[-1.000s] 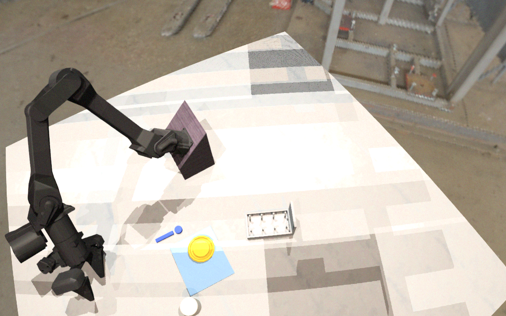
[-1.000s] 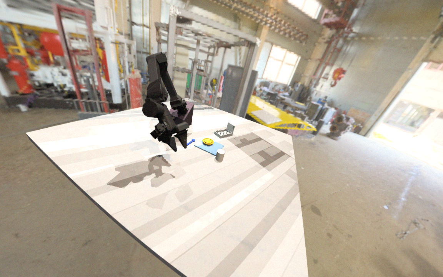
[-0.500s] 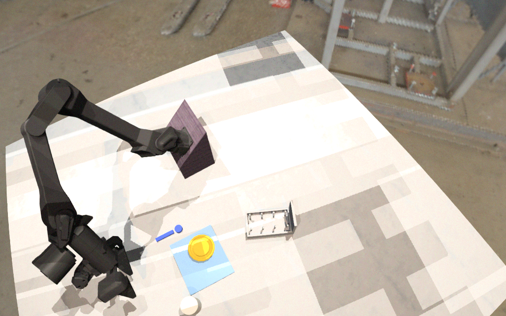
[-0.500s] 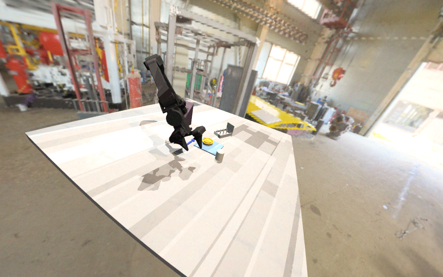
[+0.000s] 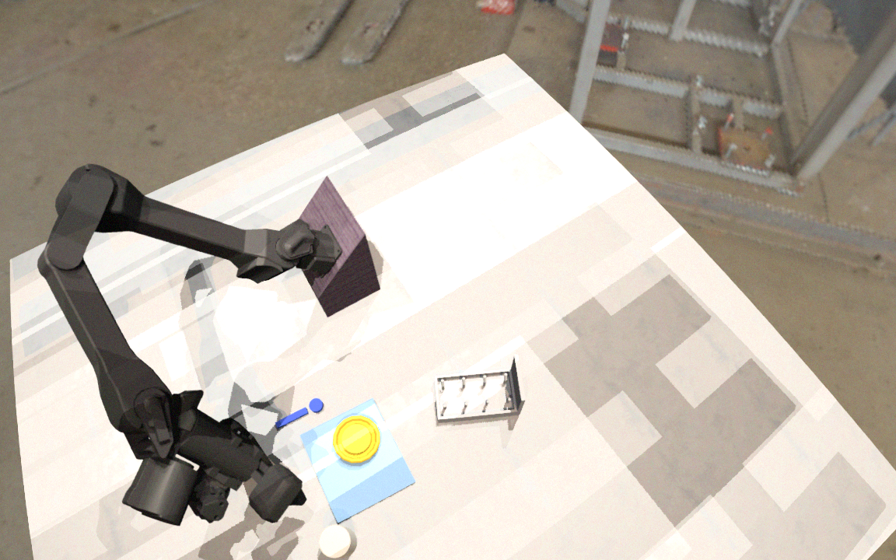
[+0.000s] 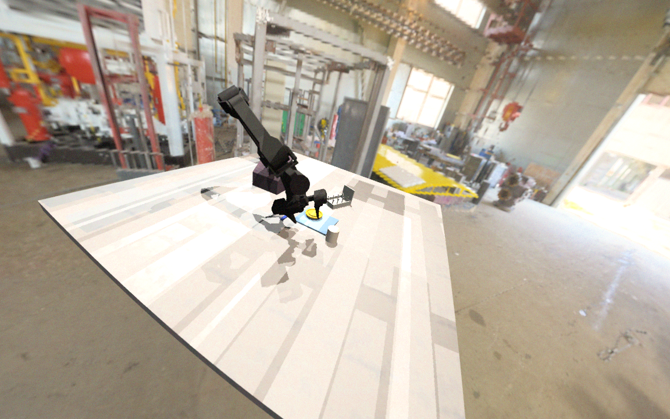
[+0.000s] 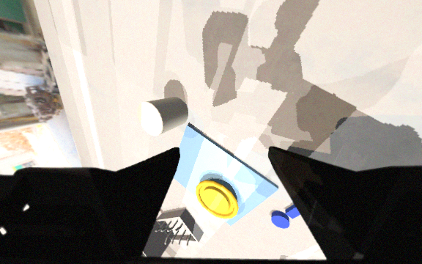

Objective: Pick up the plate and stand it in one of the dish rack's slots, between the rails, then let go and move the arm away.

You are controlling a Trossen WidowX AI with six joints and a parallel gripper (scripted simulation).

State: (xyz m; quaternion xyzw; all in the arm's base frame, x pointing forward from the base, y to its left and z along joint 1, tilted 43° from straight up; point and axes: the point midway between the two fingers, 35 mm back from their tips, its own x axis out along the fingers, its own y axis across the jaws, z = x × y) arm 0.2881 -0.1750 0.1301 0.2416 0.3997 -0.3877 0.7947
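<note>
Now: gripper tip 30 mm past the yellow plate, 120 mm to the right of it and 40 mm above it. From my gripper tip the other things lie so: blue spoon 110 mm behind, 60 mm to the left, 50 mm below; light blue mat 100 mm to the left, 50 mm below; white cup 100 mm ahead, 30 mm to the left, 30 mm below.
</note>
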